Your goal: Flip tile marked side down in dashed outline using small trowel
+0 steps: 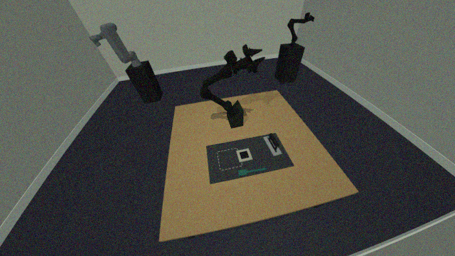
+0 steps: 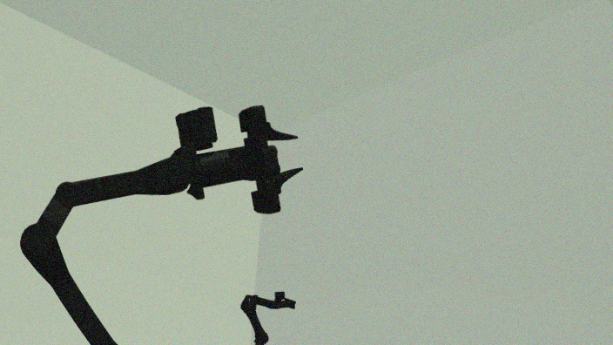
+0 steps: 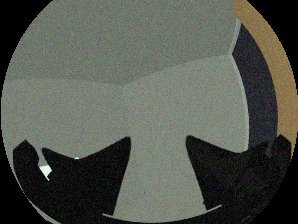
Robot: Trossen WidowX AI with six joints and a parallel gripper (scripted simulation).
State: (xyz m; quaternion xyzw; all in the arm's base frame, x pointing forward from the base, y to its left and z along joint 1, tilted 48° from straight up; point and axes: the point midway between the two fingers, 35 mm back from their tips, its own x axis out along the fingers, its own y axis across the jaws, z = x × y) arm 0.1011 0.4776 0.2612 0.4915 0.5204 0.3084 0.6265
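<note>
Now: the small trowel 630 mm below my gripper tip, 240 mm ahead of it and 80 mm to the left of it. Also, from my gripper tip: dark mat (690 mm below, 270 mm ahead, 160 mm to the right); green strip (660 mm below, 400 mm ahead, 180 mm to the right); tile (660 mm below, 260 mm ahead, 180 mm to the right).
</note>
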